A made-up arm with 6 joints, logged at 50 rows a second.
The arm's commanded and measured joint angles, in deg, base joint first. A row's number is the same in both.
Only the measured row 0 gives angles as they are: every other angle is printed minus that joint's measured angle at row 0.
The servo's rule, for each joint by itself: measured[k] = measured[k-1] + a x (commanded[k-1-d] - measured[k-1]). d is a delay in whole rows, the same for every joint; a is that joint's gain. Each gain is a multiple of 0.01, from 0.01 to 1. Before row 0 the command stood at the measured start. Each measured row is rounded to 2 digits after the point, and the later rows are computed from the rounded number. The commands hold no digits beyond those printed.
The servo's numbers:
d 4
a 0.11 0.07 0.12 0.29 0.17 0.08
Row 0, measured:
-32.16 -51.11 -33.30 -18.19 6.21 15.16
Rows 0 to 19, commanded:
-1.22 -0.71 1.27 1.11 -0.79 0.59
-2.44 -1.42 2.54 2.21 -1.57 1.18
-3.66 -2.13 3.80 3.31 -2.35 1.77
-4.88 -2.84 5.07 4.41 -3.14 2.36
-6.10 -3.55 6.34 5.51 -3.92 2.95
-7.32 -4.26 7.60 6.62 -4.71 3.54
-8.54 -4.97 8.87 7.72 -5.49 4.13
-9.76 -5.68 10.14 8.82 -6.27 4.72
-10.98 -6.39 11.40 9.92 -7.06 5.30
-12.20 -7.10 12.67 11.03 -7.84 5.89
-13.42 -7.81 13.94 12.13 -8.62 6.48
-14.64 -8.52 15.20 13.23 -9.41 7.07
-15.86 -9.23 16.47 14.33 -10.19 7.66
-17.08 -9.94 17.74 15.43 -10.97 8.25
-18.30 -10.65 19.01 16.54 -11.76 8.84
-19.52 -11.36 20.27 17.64 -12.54 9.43
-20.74 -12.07 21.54 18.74 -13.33 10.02
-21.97 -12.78 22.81 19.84 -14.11 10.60
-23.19 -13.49 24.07 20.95 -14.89 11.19
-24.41 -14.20 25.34 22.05 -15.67 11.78
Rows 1 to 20, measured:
0.00 0.00 0.00 0.00 0.00 0.00
0.00 0.00 0.00 0.00 0.00 0.00
0.00 0.00 0.00 0.00 0.00 0.00
0.00 0.00 0.00 0.00 0.00 0.00
-0.13 -0.05 0.15 0.32 -0.13 0.05
-0.38 -0.15 0.44 0.87 -0.37 0.14
-0.74 -0.29 0.84 1.58 -0.71 0.27
-1.20 -0.47 1.35 2.40 -1.12 0.44
-1.74 -0.69 1.95 3.30 -1.60 0.64
-2.35 -0.94 2.63 4.26 -2.13 0.87
-3.03 -1.22 3.38 5.26 -2.70 1.13
-3.77 -1.53 4.19 6.29 -3.31 1.42
-4.56 -1.87 5.06 7.34 -3.95 1.73
-5.40 -2.24 5.97 8.41 -4.61 2.06
-6.28 -2.63 6.93 9.49 -5.29 2.41
-7.20 -3.04 7.92 10.57 -5.99 2.78
-8.15 -3.47 8.95 11.66 -6.70 3.17
-9.13 -3.92 10.00 12.75 -7.43 3.58
-10.14 -4.39 11.08 13.85 -8.17 4.00
-11.17 -4.88 12.18 14.95 -8.91 4.43

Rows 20 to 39, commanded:
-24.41 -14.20 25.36 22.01 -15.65 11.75
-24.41 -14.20 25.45 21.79 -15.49 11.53
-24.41 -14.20 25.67 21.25 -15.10 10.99
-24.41 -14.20 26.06 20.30 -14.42 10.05
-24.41 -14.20 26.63 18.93 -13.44 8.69
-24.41 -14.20 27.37 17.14 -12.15 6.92
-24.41 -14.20 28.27 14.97 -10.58 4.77
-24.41 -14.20 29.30 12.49 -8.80 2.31
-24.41 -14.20 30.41 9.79 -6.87 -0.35
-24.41 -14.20 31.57 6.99 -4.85 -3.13
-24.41 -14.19 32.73 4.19 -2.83 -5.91
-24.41 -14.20 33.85 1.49 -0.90 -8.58
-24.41 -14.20 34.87 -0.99 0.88 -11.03
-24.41 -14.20 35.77 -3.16 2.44 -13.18
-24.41 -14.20 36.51 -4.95 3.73 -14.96
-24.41 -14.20 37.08 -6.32 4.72 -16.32
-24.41 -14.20 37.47 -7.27 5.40 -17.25
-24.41 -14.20 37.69 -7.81 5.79 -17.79
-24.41 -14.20 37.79 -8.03 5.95 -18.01
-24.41 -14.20 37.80 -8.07 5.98 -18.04
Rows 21 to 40, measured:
-12.22 -5.38 13.30 16.05 -9.66 4.88
-13.29 -5.90 14.44 17.15 -10.42 5.34
-14.38 -6.43 15.60 18.25 -11.18 5.81
-15.48 -6.97 16.77 19.35 -11.94 6.29
-16.46 -7.48 17.80 20.12 -12.57 6.73
-17.33 -7.95 18.72 20.60 -13.07 7.11
-18.11 -8.39 19.55 20.79 -13.42 7.42
-18.80 -8.80 20.33 20.65 -13.59 7.63
-19.42 -9.18 21.09 20.15 -13.56 7.71
-19.97 -9.53 21.84 19.28 -13.32 7.65
-20.46 -9.86 22.61 18.03 -12.85 7.42
-20.89 -10.16 23.41 16.42 -12.16 7.01
-21.28 -10.44 24.25 14.50 -11.26 6.42
-21.62 -10.70 25.13 12.32 -10.17 5.66
-21.93 -10.94 26.04 9.96 -8.92 4.73
-22.20 -11.17 26.98 7.50 -7.56 3.67
-22.44 -11.38 27.93 5.04 -6.13 2.49
-22.66 -11.58 28.87 2.66 -4.67 1.24
-22.85 -11.76 29.79 0.45 -3.24 -0.06
-23.02 -11.93 30.66 -1.51 -1.89 -1.36

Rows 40 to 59, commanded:
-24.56 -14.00 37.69 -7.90 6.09 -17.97
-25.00 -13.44 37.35 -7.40 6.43 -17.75
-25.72 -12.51 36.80 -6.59 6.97 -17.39
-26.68 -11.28 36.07 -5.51 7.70 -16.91
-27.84 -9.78 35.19 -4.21 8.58 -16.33
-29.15 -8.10 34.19 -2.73 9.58 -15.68
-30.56 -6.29 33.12 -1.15 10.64 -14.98
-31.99 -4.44 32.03 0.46 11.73 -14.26
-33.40 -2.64 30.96 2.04 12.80 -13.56
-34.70 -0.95 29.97 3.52 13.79 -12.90
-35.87 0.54 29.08 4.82 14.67 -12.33
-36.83 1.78 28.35 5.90 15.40 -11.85
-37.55 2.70 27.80 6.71 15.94 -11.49
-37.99 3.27 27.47 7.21 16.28 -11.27
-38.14 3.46 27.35 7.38 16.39 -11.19
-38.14 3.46 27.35 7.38 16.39 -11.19
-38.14 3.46 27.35 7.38 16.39 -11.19
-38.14 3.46 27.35 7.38 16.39 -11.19
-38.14 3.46 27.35 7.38 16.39 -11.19
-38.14 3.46 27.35 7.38 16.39 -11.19
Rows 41 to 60, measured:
-23.17 -12.09 31.48 -3.18 -0.65 -2.63
-23.31 -12.24 32.23 -4.52 0.44 -3.84
-23.43 -12.38 32.90 -5.54 1.38 -4.97
-23.54 -12.51 33.49 -6.27 2.16 -6.02
-23.65 -12.61 33.99 -6.74 2.83 -6.98
-23.80 -12.67 34.39 -6.93 3.44 -7.84
-24.01 -12.66 34.68 -6.83 4.04 -8.60
-24.30 -12.56 34.85 -6.45 4.66 -9.26
-24.69 -12.37 34.89 -5.80 5.33 -9.83
-25.18 -12.07 34.81 -4.91 6.05 -10.30
-25.77 -11.67 34.61 -3.82 6.83 -10.67
-26.45 -11.16 34.30 -2.58 7.66 -10.96
-27.21 -10.56 33.90 -1.24 8.53 -11.17
-28.03 -9.89 33.43 0.14 9.42 -11.31
-28.89 -9.16 32.91 1.50 10.31 -11.39
-29.76 -8.39 32.36 2.78 11.18 -11.43
-30.62 -7.61 31.81 3.92 11.99 -11.43
-31.43 -6.85 31.29 4.87 12.72 -11.42
-32.17 -6.13 30.82 5.60 13.34 -11.40
-32.83 -5.46 30.40 6.12 13.86 -11.38

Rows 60 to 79, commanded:
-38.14 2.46 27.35 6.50 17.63 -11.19
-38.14 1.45 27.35 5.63 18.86 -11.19
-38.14 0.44 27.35 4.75 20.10 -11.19
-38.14 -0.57 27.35 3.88 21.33 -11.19
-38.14 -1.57 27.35 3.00 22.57 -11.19
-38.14 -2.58 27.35 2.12 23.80 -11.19
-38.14 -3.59 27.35 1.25 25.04 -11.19
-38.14 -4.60 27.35 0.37 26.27 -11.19
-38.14 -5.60 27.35 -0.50 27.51 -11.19
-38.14 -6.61 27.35 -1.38 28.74 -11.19
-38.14 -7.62 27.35 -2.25 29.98 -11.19
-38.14 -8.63 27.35 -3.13 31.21 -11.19
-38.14 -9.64 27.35 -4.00 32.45 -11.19
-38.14 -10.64 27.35 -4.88 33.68 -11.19
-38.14 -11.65 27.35 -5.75 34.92 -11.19
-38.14 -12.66 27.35 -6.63 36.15 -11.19
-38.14 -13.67 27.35 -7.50 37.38 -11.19
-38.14 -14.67 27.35 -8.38 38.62 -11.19
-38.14 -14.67 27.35 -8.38 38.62 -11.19
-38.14 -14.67 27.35 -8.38 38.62 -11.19
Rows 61 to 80, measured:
-33.41 -4.84 30.03 6.49 14.29 -11.36
-33.93 -4.26 29.71 6.75 14.65 -11.35
-34.39 -3.72 29.43 6.93 14.95 -11.34
-34.80 -3.22 29.18 7.06 15.19 -11.33
-35.17 -2.82 28.96 6.90 15.60 -11.32
-35.50 -2.52 28.77 6.53 16.15 -11.31
-35.79 -2.31 28.60 6.01 16.82 -11.30
-36.05 -2.19 28.45 5.39 17.59 -11.29
-36.28 -2.15 28.32 4.70 18.44 -11.28
-36.48 -2.18 28.20 3.95 19.35 -11.27
-36.66 -2.28 28.10 3.17 20.32 -11.26
-36.82 -2.44 28.01 2.36 21.33 -11.25
-36.97 -2.66 27.93 1.53 22.38 -11.25
-37.10 -2.94 27.86 0.69 23.46 -11.25
-37.21 -3.27 27.80 -0.16 24.57 -11.25
-37.31 -3.65 27.75 -1.02 25.70 -11.25
-37.40 -4.07 27.70 -1.88 26.85 -11.25
-37.48 -4.53 27.66 -2.75 28.01 -11.25
-37.55 -5.03 27.62 -3.62 29.18 -11.25
-37.61 -5.56 27.59 -4.49 30.36 -11.25

